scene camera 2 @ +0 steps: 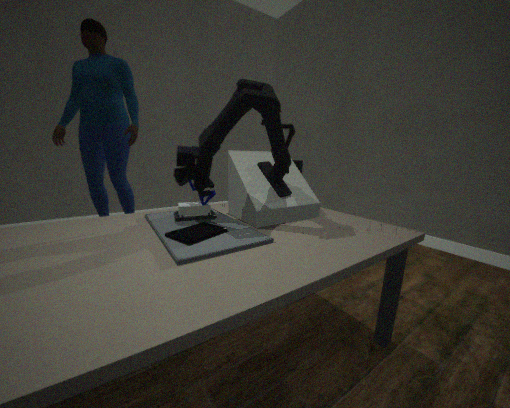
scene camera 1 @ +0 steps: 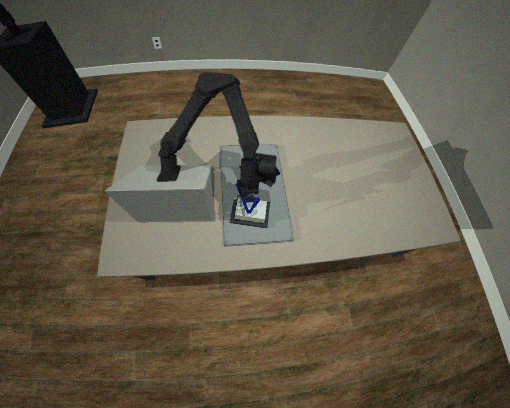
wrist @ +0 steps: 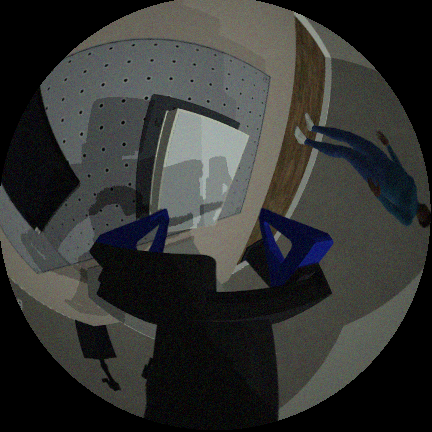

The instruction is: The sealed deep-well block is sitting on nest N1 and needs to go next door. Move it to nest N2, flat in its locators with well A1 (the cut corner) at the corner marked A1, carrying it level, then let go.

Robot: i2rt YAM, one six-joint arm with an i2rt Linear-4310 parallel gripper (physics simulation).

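Pixels of known places: gripper, between the fingertips: [scene camera 2: 198,197] [scene camera 1: 246,206] [wrist: 213,213]; arm's base, origin of its link: [scene camera 2: 273,179] [scene camera 1: 170,173].
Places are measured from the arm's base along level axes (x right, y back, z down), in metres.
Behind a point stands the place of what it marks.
The sealed deep-well block [scene camera 1: 254,212] @(x 0.159, y -0.327, z 0.101 m) [scene camera 2: 194,209] @(x 0.099, y -0.331, z 0.116 m) [wrist: 195,170] @(x 0.132, y -0.330, z 0.101 m), white-topped, sits on a dark nest [scene camera 1: 249,225] @(x 0.199, y -0.304, z 0.147 m) [wrist: 144,165] @(x 0.088, y -0.332, z 0.143 m), N1 by the task. The other nest, a black plate [scene camera 2: 195,233] @(x -0.103, y -0.409, z 0.143 m) [wrist: 35,165], N2 by the task, lies beside it on the grey board; no block shows on it, and the arm hides it in scene camera 1. My gripper [scene camera 1: 245,201] @(x 0.140, y -0.294, z 0.076 m) [scene camera 2: 199,197] @(x 0.140, y -0.294, z 0.076 m) [wrist: 213,213] @(x 0.140, y -0.294, z 0.076 m) is open and empty, its blue fingers wide apart, above one end of the block. The cut corner and the A1 mark cannot be made out.
Both nests lie on a grey perforated board [scene camera 1: 257,237] @(x 0.253, y -0.331, z 0.155 m) [scene camera 2: 225,251] @(x -0.245, y -0.380, z 0.159 m) [wrist: 135,57] @(x 0.079, y -0.464, z 0.155 m) on the table [scene camera 1: 350,220] @(x 0.226, y -0.792, z 0.167 m) [scene camera 2: 125,300] @(x -0.322, y -0.637, z 0.168 m). A grey wedge-shaped base [scene camera 1: 165,205] @(x 0.138, y 0.014, z 0.000 m) [scene camera 2: 240,200] @(x 0.029, y -0.156, z 0.085 m) carries the arm beside the board. A person [scene camera 2: 102,100] [wrist: 370,160] stands beyond the table.
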